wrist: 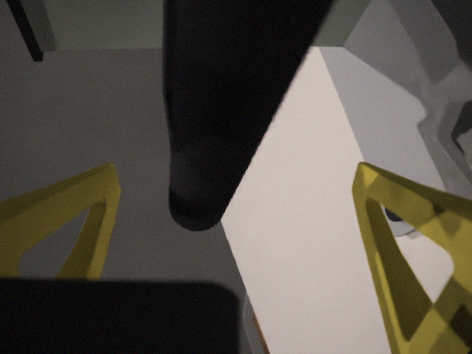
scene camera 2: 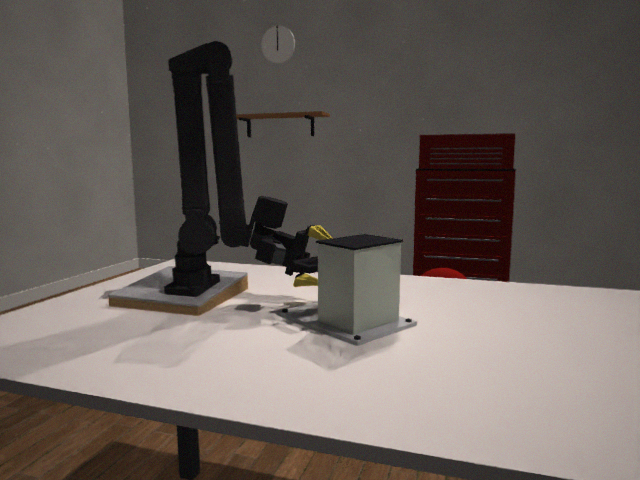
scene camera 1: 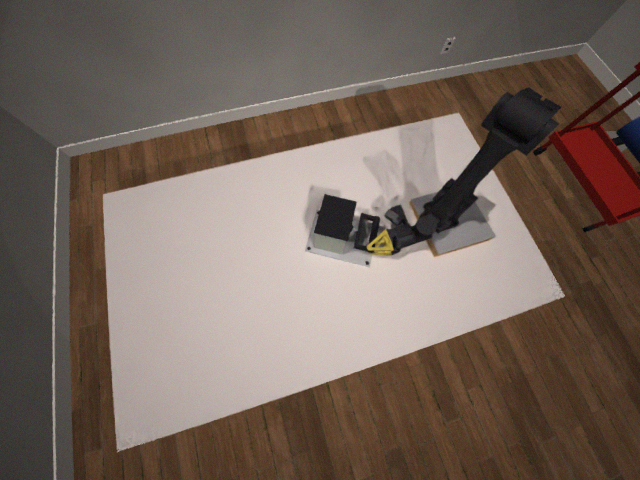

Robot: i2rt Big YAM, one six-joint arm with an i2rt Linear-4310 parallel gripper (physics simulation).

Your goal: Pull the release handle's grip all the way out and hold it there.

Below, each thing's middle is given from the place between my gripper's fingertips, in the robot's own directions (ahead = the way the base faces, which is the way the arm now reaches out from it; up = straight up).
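Labels:
The grey base plate (scene camera 2: 307, 315) is here, and my hand is 90 mm above it, 90 mm to the left of it and 40 mm short of it.

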